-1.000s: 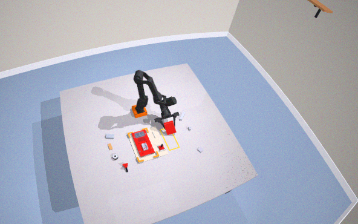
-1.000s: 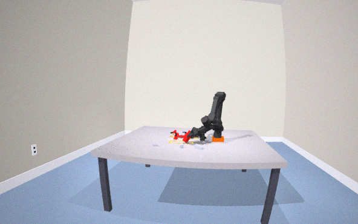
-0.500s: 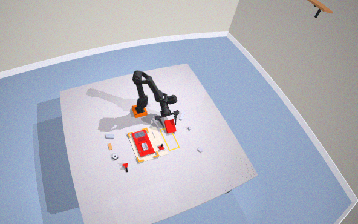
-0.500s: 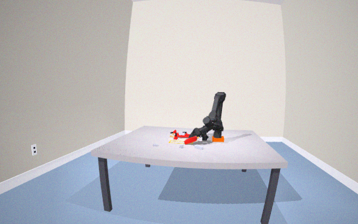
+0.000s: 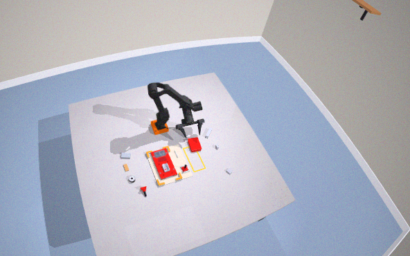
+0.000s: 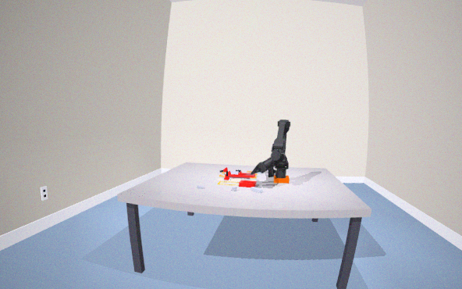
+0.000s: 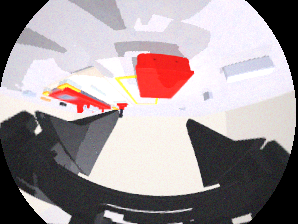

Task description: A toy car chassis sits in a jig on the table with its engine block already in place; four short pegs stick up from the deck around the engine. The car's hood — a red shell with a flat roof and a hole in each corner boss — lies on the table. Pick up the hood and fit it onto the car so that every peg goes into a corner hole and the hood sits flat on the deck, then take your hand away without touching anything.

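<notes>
My gripper tip is 20 mm short of the red hood, 10 mm to the right of it and 60 mm above it. The rest, counted from my gripper tip: cream jig board: 100 mm ahead, 230 mm to the right, 60 mm below; tan piece: 10 mm ahead, 480 mm to the right, 70 mm below; black stem: 160 mm ahead, 130 mm to the right, 40 mm below.
</notes>
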